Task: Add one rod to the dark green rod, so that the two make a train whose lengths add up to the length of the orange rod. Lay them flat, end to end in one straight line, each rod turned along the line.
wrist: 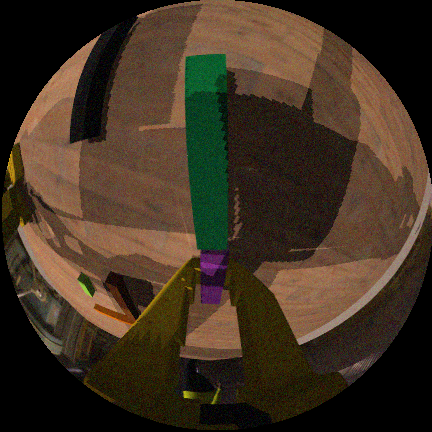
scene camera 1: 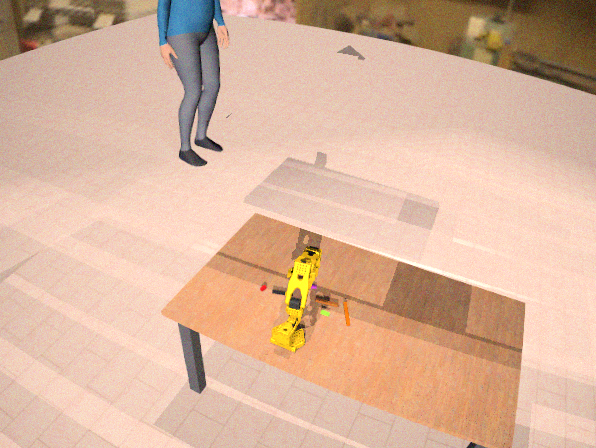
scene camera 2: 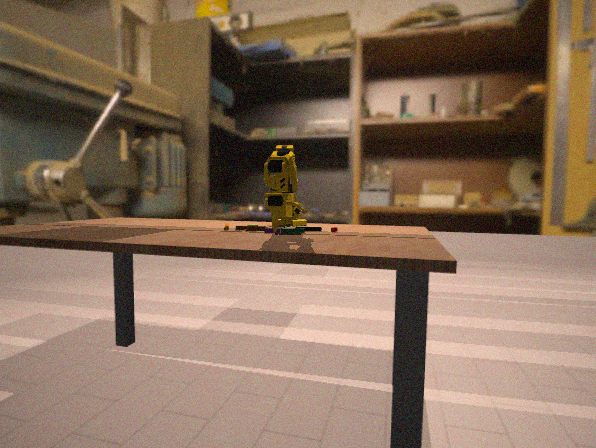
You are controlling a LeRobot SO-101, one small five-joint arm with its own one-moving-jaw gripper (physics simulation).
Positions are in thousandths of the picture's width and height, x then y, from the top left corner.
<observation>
In view: a purple rod (wrist: 494, 608), a brown rod (wrist: 265, 652) and a dark green rod (wrist: 476, 209).
</observation>
